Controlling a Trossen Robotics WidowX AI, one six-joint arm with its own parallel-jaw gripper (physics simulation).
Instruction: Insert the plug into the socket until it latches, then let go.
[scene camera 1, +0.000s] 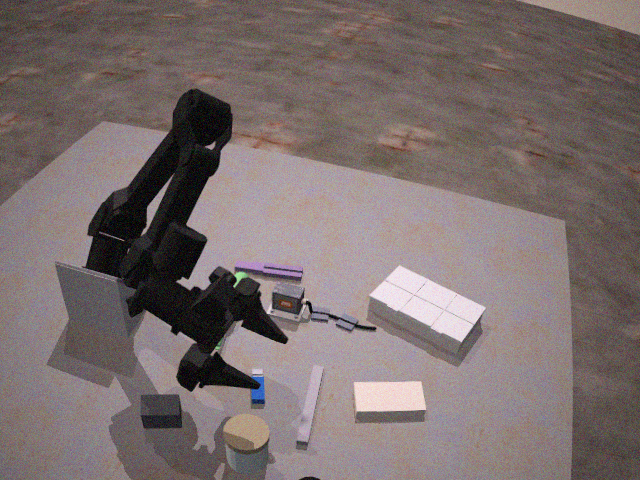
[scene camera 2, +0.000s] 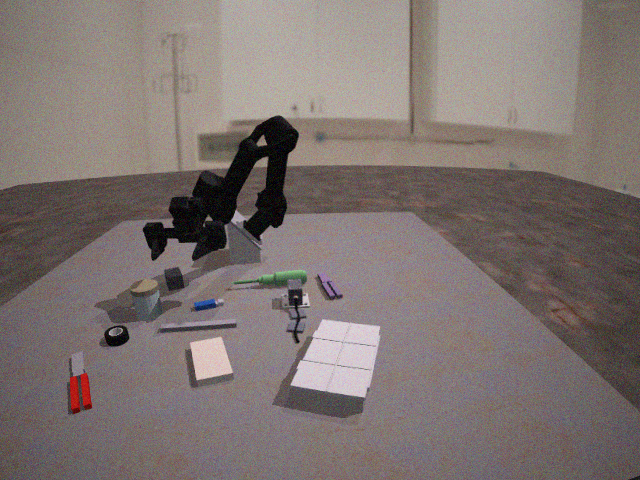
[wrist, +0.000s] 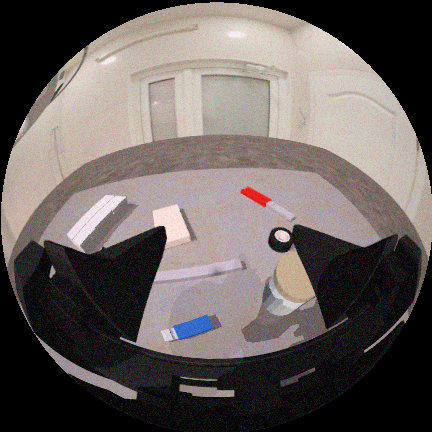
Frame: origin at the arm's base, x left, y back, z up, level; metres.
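Seen in the pictures: gripper, fingertip midpoint: (scene camera 1: 273, 363) (scene camera 2: 172, 259) (wrist: 231, 231); arm's base at its link origin: (scene camera 1: 102, 274) (scene camera 2: 251, 230).
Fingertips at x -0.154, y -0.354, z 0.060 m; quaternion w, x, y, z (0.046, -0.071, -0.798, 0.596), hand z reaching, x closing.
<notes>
Pixels of each thing's top centre, then the offset from my fingertips to it.
- blue plug at its top centre: (wrist: 185, 329) (scene camera 1: 257, 383) (scene camera 2: 208, 302) dx +0.057, dy +0.038, dz -0.122 m
- dark grey box at its top centre: (scene camera 1: 290, 290) (scene camera 2: 294, 284) dx +0.251, dy +0.032, dz -0.089 m
- lidded jar at its top centre: (wrist: 301, 272) (scene camera 1: 246, 431) (scene camera 2: 143, 285) dx -0.080, dy +0.017, dz -0.064 m
- dark block at its top centre: (wrist: 299, 385) (scene camera 1: 159, 404) (scene camera 2: 172, 272) dx -0.050, dy +0.162, dz -0.099 m
- pale bar at its top centre: (wrist: 189, 271) (scene camera 1: 310, 401) (scene camera 2: 198, 323) dx +0.043, dy -0.050, dz -0.124 m
- green screwdriver at its top centre: (scene camera 1: 229, 304) (scene camera 2: 268, 273) dx +0.195, dy +0.126, dz -0.101 m
- purple piece at its top centre: (scene camera 1: 268, 267) (scene camera 2: 328, 282) dx +0.338, dy +0.095, dz -0.122 m
- cream block at its top centre: (scene camera 1: 390, 396) (scene camera 2: 209, 356) (wrist: 167, 221) dx +0.081, dy -0.169, dz -0.119 m
- white box at its top centre: (scene camera 2: 340, 352) (scene camera 1: 429, 301) (wrist: 93, 214) dx +0.300, dy -0.211, dz -0.099 m
The blue plug (scene camera 1: 257, 393) (scene camera 2: 205, 304) (wrist: 194, 327) with a pale metal end lies flat on the table. The socket, a dark grey box (scene camera 1: 287, 298) (scene camera 2: 294, 290) with an orange label, stands on a small white base plate; a black cable runs from its side. Its opening cannot be made out, and it does not show in the wrist view. My gripper (scene camera 1: 272, 363) (scene camera 2: 175, 257) (wrist: 231, 231) is open and empty, in the air above the table. In the wrist view the plug lies low, between and below the fingers.
Near the plug are a lidded jar (scene camera 1: 246, 439) (scene camera 2: 146, 299) (wrist: 291, 282), a dark block (scene camera 1: 161, 411) (scene camera 2: 174, 277) and a pale bar (scene camera 1: 310, 405) (scene camera 2: 198, 326). A green screwdriver (scene camera 2: 284, 278) and purple piece (scene camera 1: 268, 270) lie near the socket. Farther off are a cream block (scene camera 1: 389, 396) and white box (scene camera 1: 426, 304).
</notes>
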